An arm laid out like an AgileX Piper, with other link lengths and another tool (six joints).
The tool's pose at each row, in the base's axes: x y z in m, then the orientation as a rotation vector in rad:
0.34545, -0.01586, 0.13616, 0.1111, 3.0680, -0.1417
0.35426, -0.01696, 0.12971, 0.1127, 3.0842, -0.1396
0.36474, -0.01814, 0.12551, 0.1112, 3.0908, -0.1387
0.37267, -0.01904, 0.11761, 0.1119, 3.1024, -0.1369
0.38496, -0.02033, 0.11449, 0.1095, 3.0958, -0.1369
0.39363, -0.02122, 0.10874, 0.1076, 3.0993, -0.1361
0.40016, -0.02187, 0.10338, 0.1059, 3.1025, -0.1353
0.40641, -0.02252, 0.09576, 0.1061, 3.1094, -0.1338
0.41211, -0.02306, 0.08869, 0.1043, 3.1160, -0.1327
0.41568, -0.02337, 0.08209, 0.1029, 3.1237, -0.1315
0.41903, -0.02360, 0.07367, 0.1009, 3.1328, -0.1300
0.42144, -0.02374, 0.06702, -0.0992, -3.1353, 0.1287
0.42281, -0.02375, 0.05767, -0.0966, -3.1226, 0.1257
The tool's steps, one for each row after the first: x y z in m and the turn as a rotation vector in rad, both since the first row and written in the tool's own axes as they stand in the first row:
-0.00838, 0.00015, 0.00708, -0.0012, 0.0162, 0.0000
-0.01859, 0.00014, 0.01205, -0.0018, 0.0227, -0.0014
-0.02598, 0.00055, 0.02049, -0.0029, 0.0342, -0.0017
-0.03807, 0.00047, 0.02451, -0.0030, 0.0275, -0.0028
-0.04635, 0.00076, 0.03087, -0.0035, 0.0309, -0.0042
-0.05251, 0.00108, 0.03668, -0.0040, 0.0339, -0.0055
-0.05823, 0.00159, 0.04471, -0.0050, 0.0408, -0.0058
-0.06343, 0.00211, 0.05216, -0.0056, 0.0472, -0.0074
-0.06654, 0.00266, 0.05898, -0.0064, 0.0548, -0.0088
-0.06928, 0.00344, 0.06758, -0.0073, 0.0637, -0.0106
-0.07122, 0.00408, 0.07435, -0.0080, 0.0703, -0.0120
-0.07191, 0.00501, 0.08373, -0.0092, 0.0831, -0.0140

